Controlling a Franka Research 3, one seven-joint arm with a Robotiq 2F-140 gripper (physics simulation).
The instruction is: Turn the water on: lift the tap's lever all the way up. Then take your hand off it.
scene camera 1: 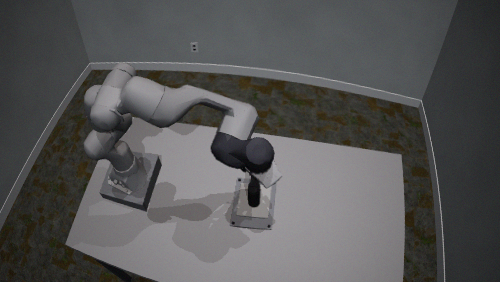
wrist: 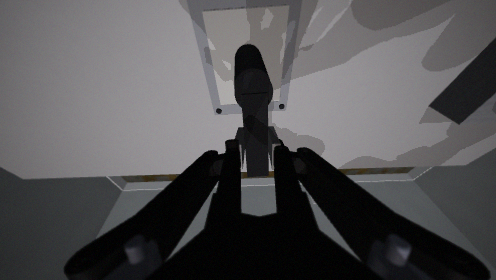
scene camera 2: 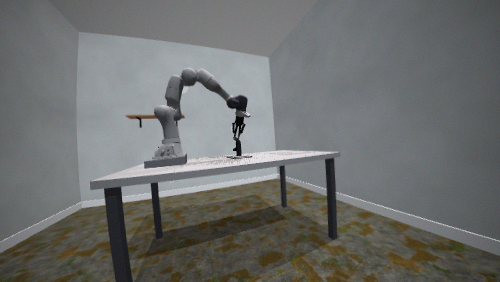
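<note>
The black tap (scene camera 1: 254,194) (scene camera 2: 238,148) (wrist: 252,82) stands upright on a grey base plate (scene camera 1: 250,222) (wrist: 295,45) with a cream panel. Its flat dark lever (wrist: 257,150) runs from the top of the tap toward my gripper in the wrist view. My gripper (scene camera 2: 236,138) (wrist: 256,136) points down above the tap and is shut on the lever, one finger on each side. In scene camera 1 the wrist hides the fingers and most of the lever. The lever's exact tilt is too small to tell in scene camera 2.
The tap's plate lies on a large white table (scene camera 1: 340,210) (scene camera 2: 210,171). The arm's grey base block (scene camera 1: 150,182) (scene camera 2: 165,161) stands on the same table, to the left of the tap in scene camera 1. A wooden shelf (scene camera 2: 137,116) is on the wall behind the arm.
</note>
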